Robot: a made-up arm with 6 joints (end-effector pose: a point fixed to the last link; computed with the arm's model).
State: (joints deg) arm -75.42 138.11 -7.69 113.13 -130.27 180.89
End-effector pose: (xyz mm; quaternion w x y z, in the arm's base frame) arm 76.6 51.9 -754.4 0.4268 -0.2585 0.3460 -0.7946
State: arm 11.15 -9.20 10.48 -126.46 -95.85 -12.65
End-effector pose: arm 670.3 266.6 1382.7 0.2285 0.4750 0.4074 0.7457
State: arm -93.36 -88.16 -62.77 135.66 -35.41 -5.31
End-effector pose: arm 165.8 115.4 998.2 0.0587 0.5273 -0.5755 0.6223
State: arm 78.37 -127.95 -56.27 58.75 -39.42 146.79
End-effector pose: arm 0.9 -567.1 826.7 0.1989 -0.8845 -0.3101 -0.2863
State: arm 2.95 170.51 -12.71 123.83 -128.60 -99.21
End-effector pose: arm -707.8 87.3 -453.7 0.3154 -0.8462 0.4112 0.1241
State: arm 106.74 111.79 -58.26 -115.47 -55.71 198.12
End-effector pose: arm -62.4 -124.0 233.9 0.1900 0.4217 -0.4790 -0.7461
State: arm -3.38 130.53 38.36 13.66 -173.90 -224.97
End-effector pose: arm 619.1 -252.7 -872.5 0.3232 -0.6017 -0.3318 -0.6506
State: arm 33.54 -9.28 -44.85 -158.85 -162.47 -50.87
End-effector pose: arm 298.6 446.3 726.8 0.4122 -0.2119 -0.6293 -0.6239
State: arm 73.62 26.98 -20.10 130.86 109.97 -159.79
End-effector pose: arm 157.0 1049.0 704.8 0.0292 0.2487 -0.8623 -0.4402
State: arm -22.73 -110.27 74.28 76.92 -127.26 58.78
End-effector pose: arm -1459.5 557.0 -82.0 0.7803 0.1145 -0.2295 -0.5704
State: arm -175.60 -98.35 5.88 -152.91 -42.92 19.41
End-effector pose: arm 914.0 -127.9 1186.6 0.9078 -0.2656 -0.2474 -0.2102
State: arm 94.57 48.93 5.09 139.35 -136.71 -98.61
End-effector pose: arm -271.7 1285.3 539.1 0.8507 -0.0746 -0.5064 -0.1200
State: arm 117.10 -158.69 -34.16 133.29 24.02 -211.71
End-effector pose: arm 271.7 -865.1 316.9 0.1984 -0.6279 0.0749 -0.7488
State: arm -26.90 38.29 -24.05 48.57 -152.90 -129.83
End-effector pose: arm 851.8 -596.9 455.5 0.0707 0.3383 -0.1875 0.9195
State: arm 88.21 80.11 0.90 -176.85 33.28 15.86
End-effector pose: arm -192.3 942.2 -197.4 0.6449 0.3053 0.4704 -0.5192
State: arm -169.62 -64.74 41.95 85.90 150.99 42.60
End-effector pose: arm 1155.2 227.7 1549.1 0.0273 0.6600 -0.3630 -0.6571
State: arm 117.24 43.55 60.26 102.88 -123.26 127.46
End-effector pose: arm -631.5 1118.5 1506.2 0.1439 0.9870 -0.0717 0.0001
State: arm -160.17 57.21 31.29 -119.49 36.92 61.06
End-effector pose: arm -1218.9 -555.7 379.1 0.2674 -0.2498 0.3423 0.8654
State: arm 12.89 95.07 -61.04 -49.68 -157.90 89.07
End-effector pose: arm 10.7 -144.9 227.1 0.3274 -0.8519 -0.3459 -0.2179
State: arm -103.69 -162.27 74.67 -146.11 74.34 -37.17
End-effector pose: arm 368.3 733.2 -913.5 0.5509 0.1798 0.0745 0.8115
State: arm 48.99 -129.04 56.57 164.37 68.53 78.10
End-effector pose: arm -1107.2 -947.4 -169.3 0.0539 0.5042 -0.2627 0.8209
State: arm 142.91 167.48 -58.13 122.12 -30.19 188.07
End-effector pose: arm 357.7 -418.4 150.9 0.2594 -0.9373 0.0104 -0.2326
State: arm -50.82 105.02 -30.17 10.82 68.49 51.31
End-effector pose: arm -29.5 -309.0 -342.3 0.8220 -0.1149 0.5565 -0.0361
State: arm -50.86 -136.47 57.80 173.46 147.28 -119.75
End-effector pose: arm -680.3 1185.3 -333.7 0.6073 -0.6088 -0.0968 -0.5012
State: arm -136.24 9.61 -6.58 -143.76 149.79 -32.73
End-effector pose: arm -519.7 -745.6 915.4 0.7335 0.4468 0.3366 0.3860
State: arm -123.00 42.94 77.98 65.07 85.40 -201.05
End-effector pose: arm -682.5 -879.2 1706.4 0.7873 0.5540 -0.2688 -0.0300
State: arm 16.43 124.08 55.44 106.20 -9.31 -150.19
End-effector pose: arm 1101.0 389.2 -664.7 0.8210 0.2010 0.5136 -0.1473
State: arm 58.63 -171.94 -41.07 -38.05 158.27 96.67
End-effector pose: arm -137.0 -560.5 395.1 0.0146 -0.8355 -0.1175 0.5366
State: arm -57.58 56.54 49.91 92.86 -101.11 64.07
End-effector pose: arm 823.0 -1275.2 1046.7 0.0017 0.1912 -0.9655 0.1767
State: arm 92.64 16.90 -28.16 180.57 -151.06 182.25
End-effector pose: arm -259.3 804.8 662.0 0.4233 0.5699 -0.5596 0.4277
